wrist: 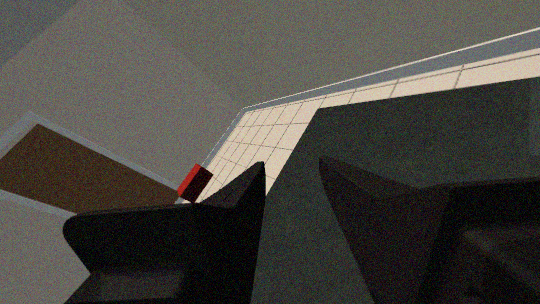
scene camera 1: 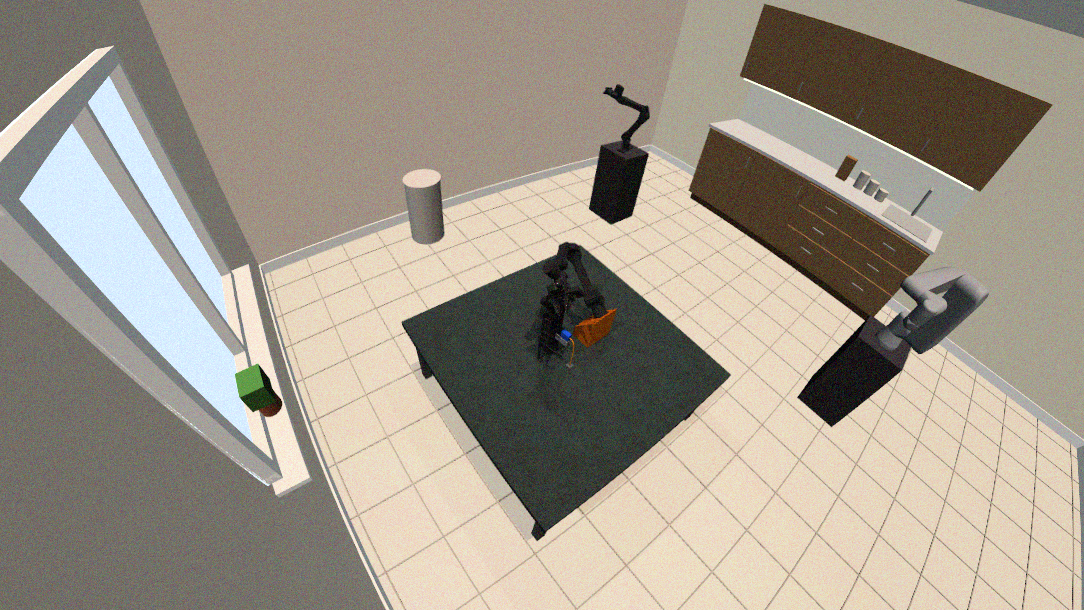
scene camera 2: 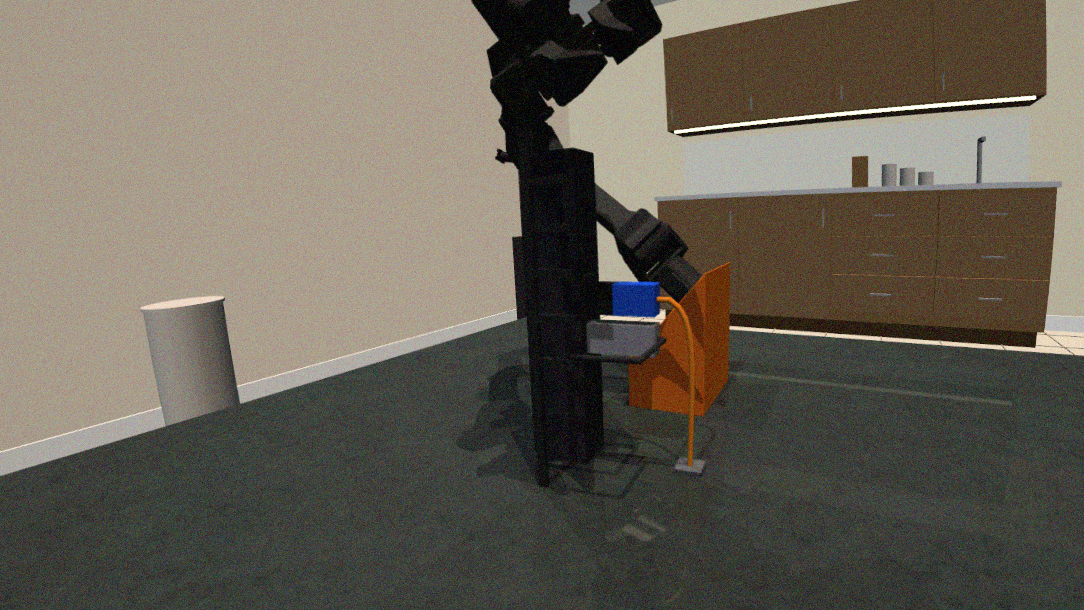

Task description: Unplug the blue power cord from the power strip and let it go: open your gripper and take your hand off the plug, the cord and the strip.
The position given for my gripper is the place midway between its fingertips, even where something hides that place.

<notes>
In view: my gripper (scene camera 2: 619,46) and a blue plug (scene camera 2: 612,298).
My gripper shows as well in the wrist view (wrist: 291,165) and in scene camera 1 (scene camera 1: 562,314).
</notes>
